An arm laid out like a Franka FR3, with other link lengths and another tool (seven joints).
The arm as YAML. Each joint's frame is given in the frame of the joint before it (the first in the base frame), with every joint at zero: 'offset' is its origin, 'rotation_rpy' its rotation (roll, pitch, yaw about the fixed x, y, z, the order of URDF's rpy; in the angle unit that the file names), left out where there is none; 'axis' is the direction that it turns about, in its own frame. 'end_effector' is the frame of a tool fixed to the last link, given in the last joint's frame.
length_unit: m
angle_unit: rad
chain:
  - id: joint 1
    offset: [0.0, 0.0, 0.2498]
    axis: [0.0, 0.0, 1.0]
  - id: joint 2
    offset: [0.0, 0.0, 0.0]
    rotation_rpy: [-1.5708, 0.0, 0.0]
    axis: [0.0, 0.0, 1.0]
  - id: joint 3
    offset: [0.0, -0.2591, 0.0]
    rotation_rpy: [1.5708, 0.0, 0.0]
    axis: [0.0, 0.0, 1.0]
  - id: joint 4
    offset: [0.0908, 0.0, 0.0]
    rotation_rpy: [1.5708, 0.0, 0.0]
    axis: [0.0, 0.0, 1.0]
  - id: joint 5
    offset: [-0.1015, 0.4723, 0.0]
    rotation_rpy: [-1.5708, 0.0, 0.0]
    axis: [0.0, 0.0, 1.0]
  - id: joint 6
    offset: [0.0, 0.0, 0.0]
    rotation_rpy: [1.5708, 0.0, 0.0]
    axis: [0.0, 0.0, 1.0]
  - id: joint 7
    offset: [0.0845, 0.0, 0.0]
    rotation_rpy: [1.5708, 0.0, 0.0]
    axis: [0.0, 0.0, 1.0]
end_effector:
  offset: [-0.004, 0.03, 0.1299]
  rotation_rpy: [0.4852, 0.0, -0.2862]
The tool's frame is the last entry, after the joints.
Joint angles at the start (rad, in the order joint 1, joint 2, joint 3, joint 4, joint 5, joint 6, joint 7):
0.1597 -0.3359 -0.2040 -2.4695 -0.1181 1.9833 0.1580
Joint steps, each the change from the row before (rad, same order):
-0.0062 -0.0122 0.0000 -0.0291 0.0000 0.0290 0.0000
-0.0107 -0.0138 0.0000 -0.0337 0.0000 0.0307 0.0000
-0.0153 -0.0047 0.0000 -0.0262 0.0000 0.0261 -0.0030
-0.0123 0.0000 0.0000 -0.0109 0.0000 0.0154 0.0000
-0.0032 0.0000 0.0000 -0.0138 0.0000 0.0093 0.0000
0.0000 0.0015 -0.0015 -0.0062 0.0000 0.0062 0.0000
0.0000 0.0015 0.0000 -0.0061 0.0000 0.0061 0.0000
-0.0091 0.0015 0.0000 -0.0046 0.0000 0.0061 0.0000
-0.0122 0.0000 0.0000 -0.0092 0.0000 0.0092 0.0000
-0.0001 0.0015 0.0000 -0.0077 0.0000 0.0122 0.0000
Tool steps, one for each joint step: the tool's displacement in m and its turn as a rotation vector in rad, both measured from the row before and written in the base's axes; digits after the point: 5 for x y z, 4 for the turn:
-0.00480 -0.00158 -0.00715 0.0038 -0.0120 -0.0033
-0.00635 -0.00347 -0.00855 0.0042 -0.0107 -0.0075
-0.00547 -0.00607 -0.00940 0.0028 -0.0046 -0.0098
-0.00230 -0.00538 -0.00455 0.0008 -0.0046 -0.0112
-0.00356 -0.00070 -0.00632 0.0010 0.0044 -0.0020
-0.00146 -0.00026 -0.00349 0.0008 0.0015 -0.0008
-0.00136 0.00038 -0.00337 0.0003 0.0015 0.0006
-0.00153 -0.00412 -0.00262 0.0002 0.0000 -0.0086
-0.00288 -0.00526 -0.00398 0.0007 -0.0001 -0.0114
-0.00115 0.00046 -0.00376 0.0003 -0.0031 0.0007

